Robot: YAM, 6 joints.
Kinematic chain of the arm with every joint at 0, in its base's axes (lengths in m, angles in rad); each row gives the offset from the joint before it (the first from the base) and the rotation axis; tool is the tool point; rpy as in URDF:
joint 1: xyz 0 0 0.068 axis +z
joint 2: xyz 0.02 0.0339 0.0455 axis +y
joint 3: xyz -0.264 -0.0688 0 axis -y
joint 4: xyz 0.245 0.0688 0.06 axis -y
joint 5: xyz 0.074 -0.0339 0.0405 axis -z
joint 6: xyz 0.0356 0 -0.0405 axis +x
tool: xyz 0 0 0 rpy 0 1.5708 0
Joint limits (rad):
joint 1: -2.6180..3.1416
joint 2: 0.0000..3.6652
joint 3: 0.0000..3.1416
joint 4: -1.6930..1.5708
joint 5: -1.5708..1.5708
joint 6: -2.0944..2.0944
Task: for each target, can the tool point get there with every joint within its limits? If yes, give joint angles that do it. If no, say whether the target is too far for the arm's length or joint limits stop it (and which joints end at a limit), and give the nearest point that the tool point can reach.
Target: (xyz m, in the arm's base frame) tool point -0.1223 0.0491 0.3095
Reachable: yes | joints 2.5152 0.6705 0.3087 1.1330 -1.1133 0.1834
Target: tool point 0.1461 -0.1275 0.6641
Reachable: yes | joints 2.3634 1.2475 2.7159 1.1859 0.3372 -0.4742
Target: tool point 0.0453 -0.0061 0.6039
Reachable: yes | joints 2.6250 0.6800 1.6790 -0.0439 0.5000 -0.0289
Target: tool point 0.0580 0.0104 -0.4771
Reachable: no: joint limits stop it (at a limit: joint 2) | nearest point 0.1086 0.0195 -0.3529 | short by 0.134 m
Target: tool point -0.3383 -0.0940 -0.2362
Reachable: no: joint limits stop it (at a limit: joint 1) | nearest point -0.3122 -0.1392 -0.2362 | short by 0.052 m
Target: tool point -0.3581 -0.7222 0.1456
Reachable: no: too far | nearest point -0.2867 -0.5781 0.1390 | short by 0.161 m
